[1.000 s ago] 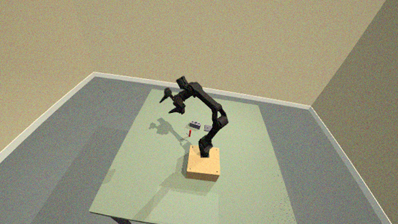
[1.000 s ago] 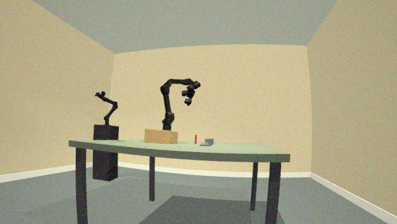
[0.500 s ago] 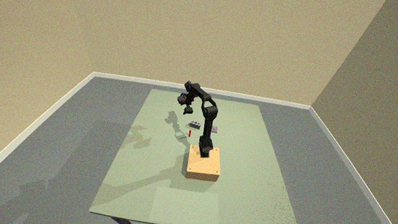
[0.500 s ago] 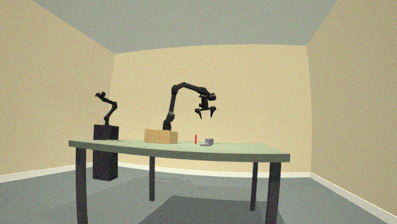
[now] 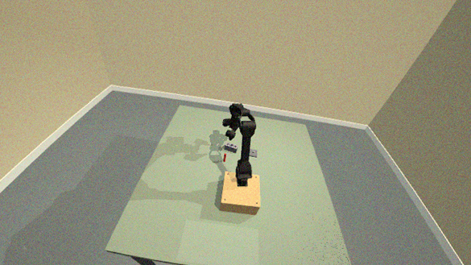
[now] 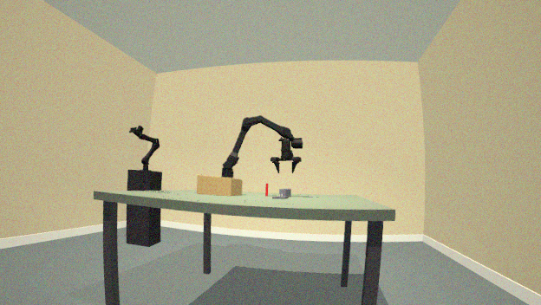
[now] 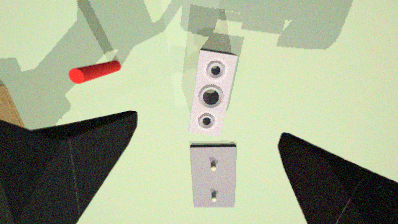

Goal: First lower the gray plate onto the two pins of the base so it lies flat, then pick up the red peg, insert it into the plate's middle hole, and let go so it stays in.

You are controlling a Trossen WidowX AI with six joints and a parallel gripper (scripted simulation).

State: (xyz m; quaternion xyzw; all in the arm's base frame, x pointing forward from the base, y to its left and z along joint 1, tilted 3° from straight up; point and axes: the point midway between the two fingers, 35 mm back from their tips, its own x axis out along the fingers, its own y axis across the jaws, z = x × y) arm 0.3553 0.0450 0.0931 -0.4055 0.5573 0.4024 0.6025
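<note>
My gripper tip is now 110 mm above the gray plate and 10 mm to the left of it. Also, from my gripper tip: red peg (120 mm behind, 110 mm below, 50 mm to the left); gray base (160 mm to the right, 140 mm below, 20 mm behind).
</note>
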